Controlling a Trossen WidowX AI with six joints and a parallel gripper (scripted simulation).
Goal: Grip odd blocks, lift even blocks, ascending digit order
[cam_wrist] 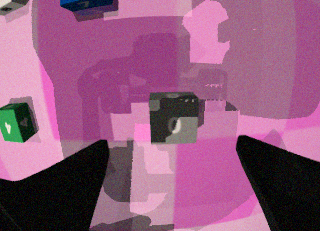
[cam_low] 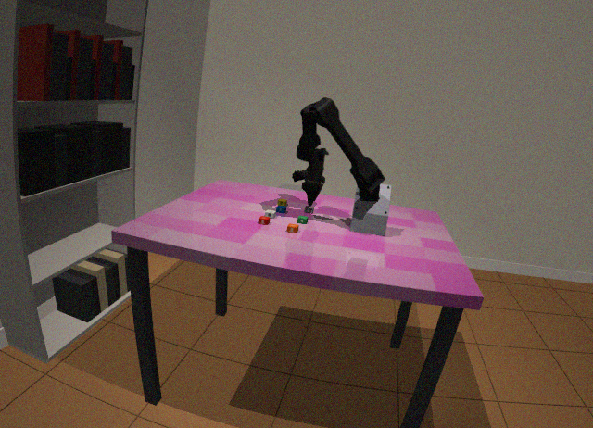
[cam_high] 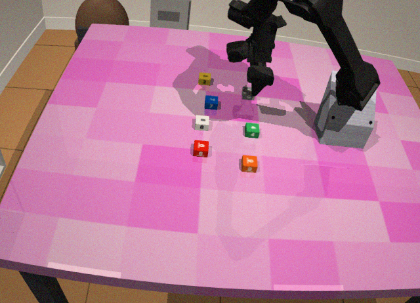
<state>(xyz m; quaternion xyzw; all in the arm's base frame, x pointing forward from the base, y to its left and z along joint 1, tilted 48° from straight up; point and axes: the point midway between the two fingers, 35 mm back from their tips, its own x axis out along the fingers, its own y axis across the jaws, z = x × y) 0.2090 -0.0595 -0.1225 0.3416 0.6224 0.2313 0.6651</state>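
My gripper tip is 10 mm short of the grey block and 20 mm above it. Also, from my gripper tip: yellow block 120 mm ahead, 60 mm to the right, 20 mm below; then blue block 110 mm ahead, 40 mm to the left, 20 mm below; then green block 20 mm ahead, 150 mm to the left, 20 mm below.
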